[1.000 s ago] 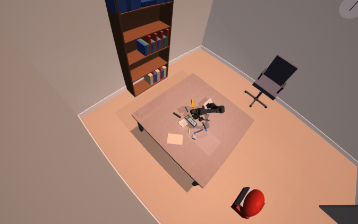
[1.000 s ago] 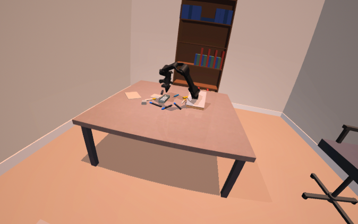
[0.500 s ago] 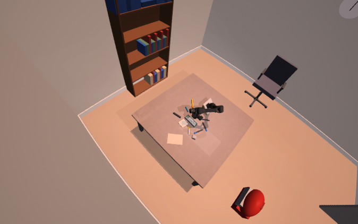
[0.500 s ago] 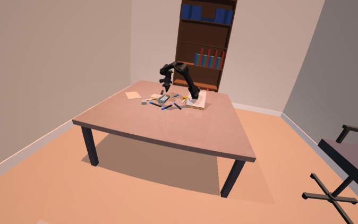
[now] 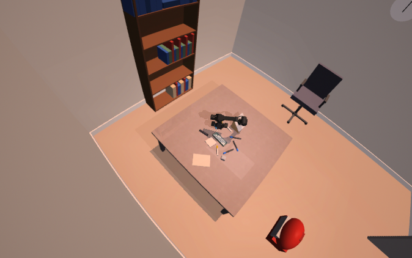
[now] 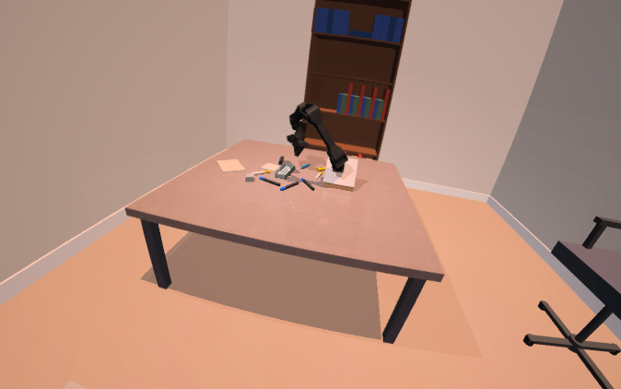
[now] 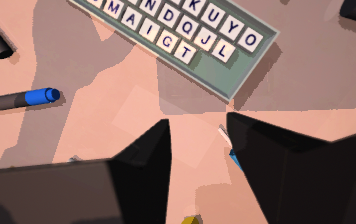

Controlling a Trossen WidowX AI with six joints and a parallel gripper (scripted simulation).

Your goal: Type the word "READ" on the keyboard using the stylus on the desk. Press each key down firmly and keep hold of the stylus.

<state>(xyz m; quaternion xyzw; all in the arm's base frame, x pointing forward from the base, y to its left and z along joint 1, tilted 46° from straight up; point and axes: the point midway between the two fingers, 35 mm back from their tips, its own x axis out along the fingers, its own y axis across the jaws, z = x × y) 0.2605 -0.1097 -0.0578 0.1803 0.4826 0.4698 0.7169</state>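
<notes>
The blue stylus lies 90 mm below my gripper tip, 70 mm to the right of it and 40 mm behind it. The rest, counted from my gripper tip: yellow pen 200 mm behind, 100 mm to the right, 80 mm below; grey eraser 250 mm to the left, 210 mm ahead, 80 mm below; dark cylinder 130 mm to the right, 120 mm ahead, 80 mm below.
</notes>
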